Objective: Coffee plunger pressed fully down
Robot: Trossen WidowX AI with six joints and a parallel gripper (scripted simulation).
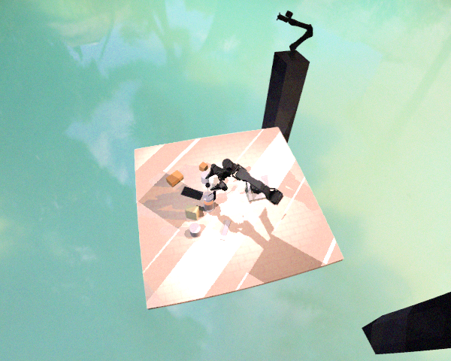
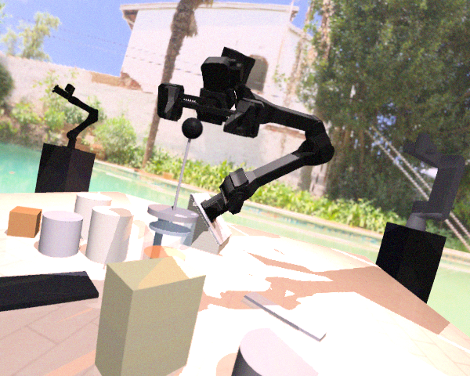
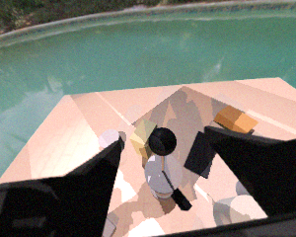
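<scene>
Now: gripper tip 150 mm above the coffee press, 10 mm to the left of it and 10 mm past it. Also, from my gripper tip: thin grey strip: 270 mm below, 210 mm to the left, 50 mm behind; then black slab: 270 mm below, 150 mm to the right, 80 mm ahead; then olive block: 220 mm below, 130 mm ahead, 30 mm to the left.
</scene>
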